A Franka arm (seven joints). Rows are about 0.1 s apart.
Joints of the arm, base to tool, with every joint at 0 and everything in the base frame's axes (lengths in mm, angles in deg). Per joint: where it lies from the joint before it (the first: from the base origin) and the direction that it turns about. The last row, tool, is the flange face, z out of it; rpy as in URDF.
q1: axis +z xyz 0 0 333
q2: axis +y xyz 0 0 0
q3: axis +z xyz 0 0 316
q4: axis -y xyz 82.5 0 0
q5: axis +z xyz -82.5 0 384
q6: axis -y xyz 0 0 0
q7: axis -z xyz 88 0 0
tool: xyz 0 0 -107 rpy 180 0 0
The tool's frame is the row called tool.
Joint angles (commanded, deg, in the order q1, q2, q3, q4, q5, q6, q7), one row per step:
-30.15, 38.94, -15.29, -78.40, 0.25, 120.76, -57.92
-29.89, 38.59, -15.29, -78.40, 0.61, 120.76, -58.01
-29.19, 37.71, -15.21, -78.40, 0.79, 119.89, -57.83
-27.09, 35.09, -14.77, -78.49, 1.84, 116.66, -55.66
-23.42, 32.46, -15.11, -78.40, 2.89, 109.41, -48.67
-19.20, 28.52, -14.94, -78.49, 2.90, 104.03, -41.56
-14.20, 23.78, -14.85, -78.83, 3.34, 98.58, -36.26
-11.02, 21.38, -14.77, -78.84, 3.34, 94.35, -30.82
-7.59, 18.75, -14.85, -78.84, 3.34, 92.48, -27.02
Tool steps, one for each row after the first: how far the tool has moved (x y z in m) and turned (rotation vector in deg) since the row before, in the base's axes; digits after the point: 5 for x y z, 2 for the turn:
0.00241, 0.00271, 0.00435, 0.05, -0.52, 0.19
0.00516, 0.00837, 0.00944, 0.29, -0.30, 0.38
0.01444, 0.02849, 0.02581, 1.77, -0.94, -0.55
0.01340, 0.04329, 0.02196, 3.60, 1.91, -4.69
0.01497, 0.05228, 0.03842, 1.33, 0.35, -3.18
0.00938, 0.06191, 0.04469, 1.62, 0.04, -0.68
0.00168, 0.03939, 0.02130, 0.97, 1.41, -2.34
0.00228, 0.03851, 0.02685, -0.04, -0.85, -0.49

